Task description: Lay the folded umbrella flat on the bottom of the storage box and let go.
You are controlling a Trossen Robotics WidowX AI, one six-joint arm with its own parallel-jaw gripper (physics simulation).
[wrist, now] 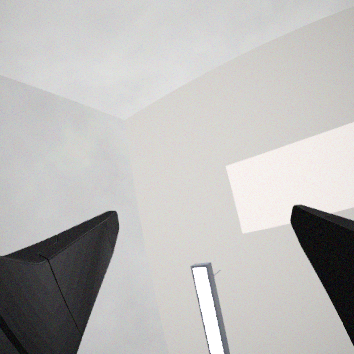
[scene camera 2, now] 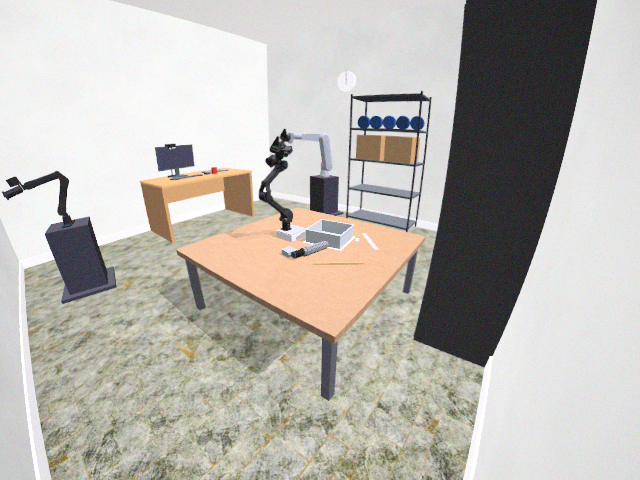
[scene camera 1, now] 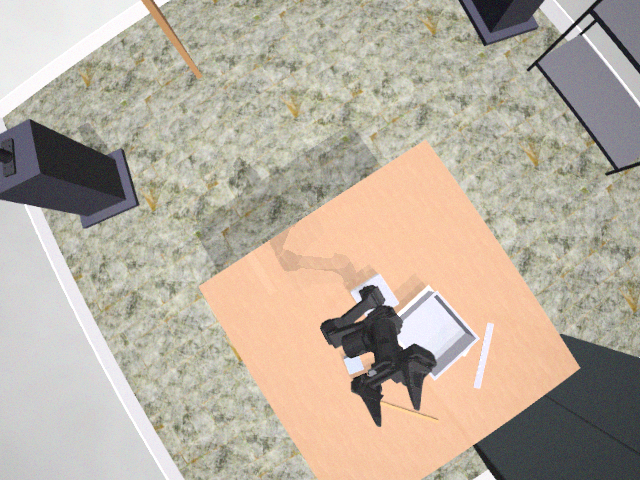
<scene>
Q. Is the gripper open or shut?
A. Open.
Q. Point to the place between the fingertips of the gripper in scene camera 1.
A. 397, 418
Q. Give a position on a white storage box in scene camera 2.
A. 337, 234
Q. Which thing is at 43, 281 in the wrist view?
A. The gripper.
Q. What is the gripper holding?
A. Nothing.
</scene>
